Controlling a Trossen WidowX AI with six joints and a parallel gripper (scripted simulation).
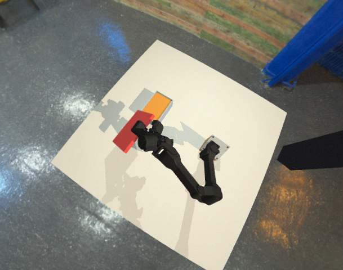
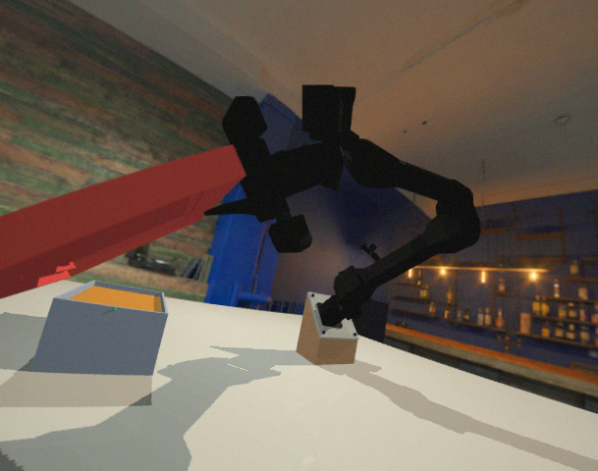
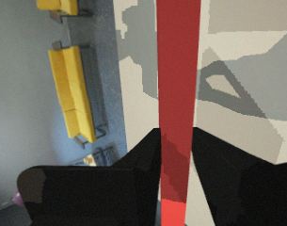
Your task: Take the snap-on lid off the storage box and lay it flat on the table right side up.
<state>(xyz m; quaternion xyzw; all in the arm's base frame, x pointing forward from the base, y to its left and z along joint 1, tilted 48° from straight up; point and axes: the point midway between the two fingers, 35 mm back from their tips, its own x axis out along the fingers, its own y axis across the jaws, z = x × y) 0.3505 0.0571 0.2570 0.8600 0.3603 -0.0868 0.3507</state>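
My gripper tip is 6 cm short of the red lid and 5 cm above it. From my gripper tip the other things lie so: storage box (23 cm to the right, 19 cm below, 8 cm ahead).
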